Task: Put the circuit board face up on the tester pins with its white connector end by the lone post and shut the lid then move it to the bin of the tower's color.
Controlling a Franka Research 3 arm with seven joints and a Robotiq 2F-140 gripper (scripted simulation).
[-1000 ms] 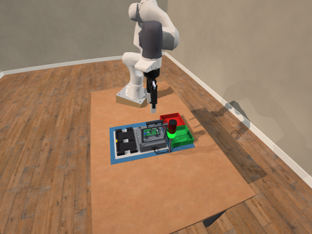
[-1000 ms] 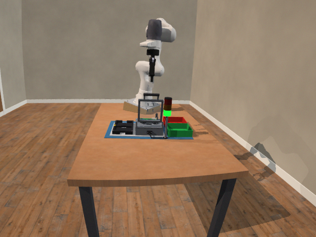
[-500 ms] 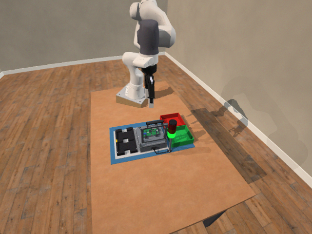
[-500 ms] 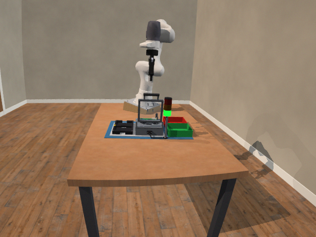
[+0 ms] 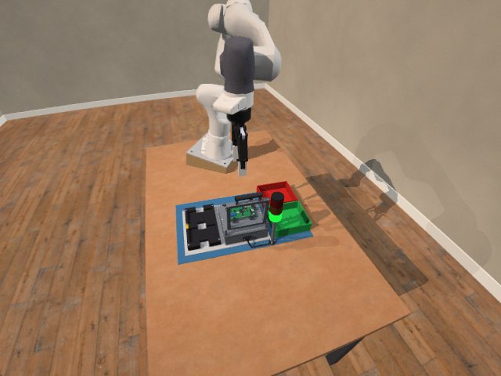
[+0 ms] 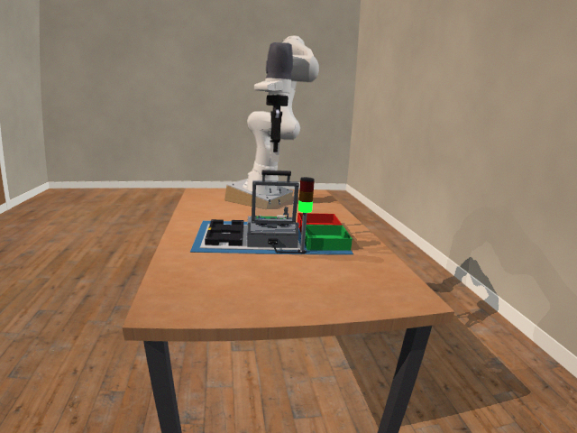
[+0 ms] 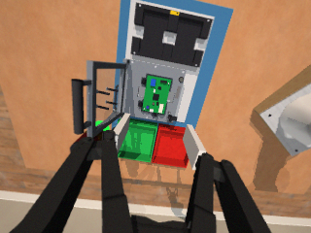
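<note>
Right now my hand is 250 mm above the green circuit board. The rest, counted from my hand: tester lid 120 mm ahead, 130 mm below; green bin 50 mm ahead, 200 mm to the left, 310 mm below; dark plate 10 mm ahead, 10 mm to the left, 250 mm below.
</note>
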